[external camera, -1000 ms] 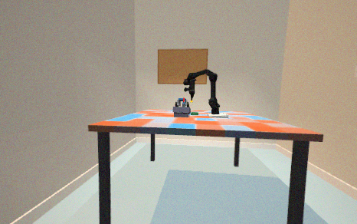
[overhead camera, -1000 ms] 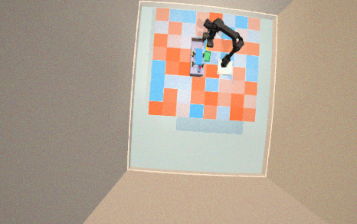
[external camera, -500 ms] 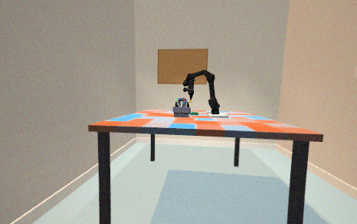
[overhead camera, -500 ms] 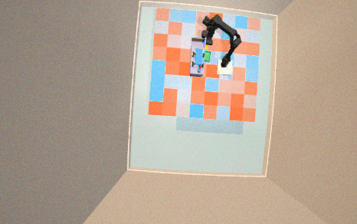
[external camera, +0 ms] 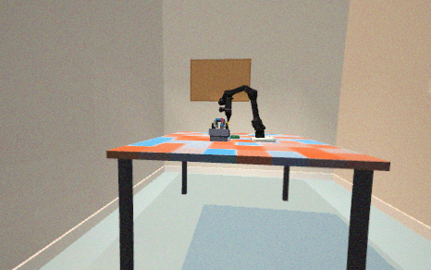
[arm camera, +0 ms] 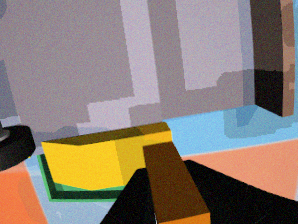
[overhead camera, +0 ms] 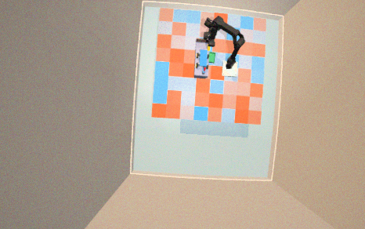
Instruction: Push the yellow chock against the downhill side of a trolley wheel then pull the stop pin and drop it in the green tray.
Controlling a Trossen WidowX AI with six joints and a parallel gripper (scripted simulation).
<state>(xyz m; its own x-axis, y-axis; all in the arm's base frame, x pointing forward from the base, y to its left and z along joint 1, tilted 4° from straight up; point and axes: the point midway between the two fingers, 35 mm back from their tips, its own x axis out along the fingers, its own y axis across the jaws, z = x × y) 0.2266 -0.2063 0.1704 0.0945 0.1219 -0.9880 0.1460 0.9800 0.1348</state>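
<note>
Right now my gripper tip is 27 cm to the right of the red-headed stop pin, 8 cm short of it and 1 cm above it. Also, from my gripper tip: blue trolley: 16 cm to the left, 8 cm ahead, 3 cm below; green tray: 15 cm below, 8 cm to the left, 5 cm behind; yellow chock: 2 cm to the left, 1 cm below.
</note>
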